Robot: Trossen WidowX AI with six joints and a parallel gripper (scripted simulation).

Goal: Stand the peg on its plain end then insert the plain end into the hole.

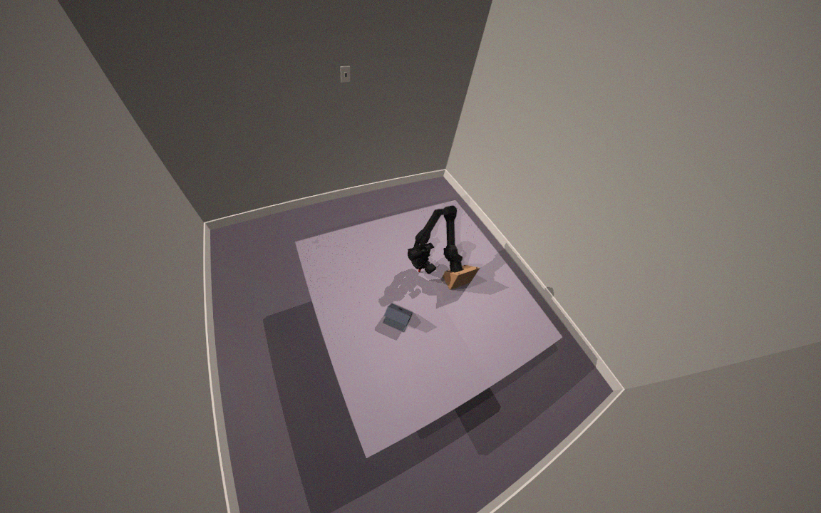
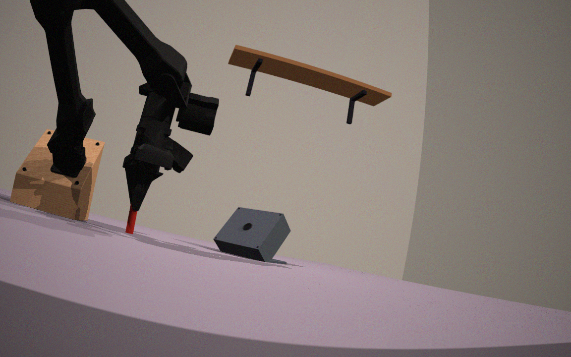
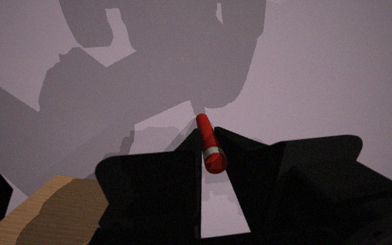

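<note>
Now: gripper tip 24 cm to the right of the grey sloped panel and 24 cm short of it. Also, from my gripper tip: red peg (2 cm above).
</note>
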